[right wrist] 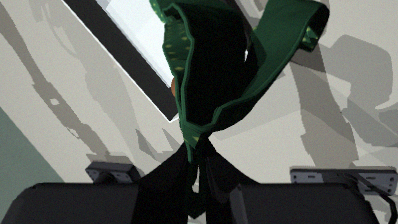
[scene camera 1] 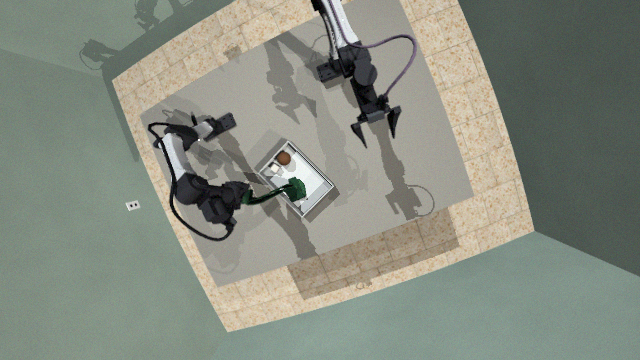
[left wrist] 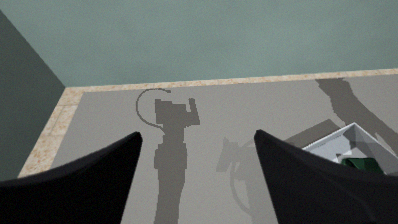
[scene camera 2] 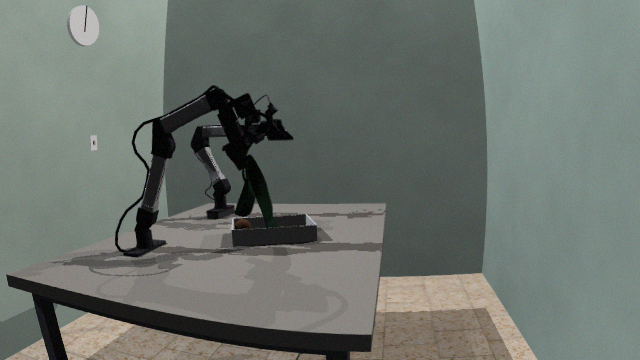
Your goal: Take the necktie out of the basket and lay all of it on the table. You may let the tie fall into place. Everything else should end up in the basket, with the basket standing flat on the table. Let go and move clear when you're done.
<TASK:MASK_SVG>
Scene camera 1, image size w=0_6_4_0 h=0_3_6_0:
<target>basket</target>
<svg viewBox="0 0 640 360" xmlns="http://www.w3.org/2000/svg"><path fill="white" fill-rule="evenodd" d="M287 141L258 174L273 189L289 184L288 179L296 177L300 179L305 185L306 197L291 202L285 192L279 195L303 217L334 187L334 184L291 141ZM274 163L280 166L280 169L276 173L270 169ZM279 153L287 152L290 154L291 161L288 165L283 166L278 163L277 156Z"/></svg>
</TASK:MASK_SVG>
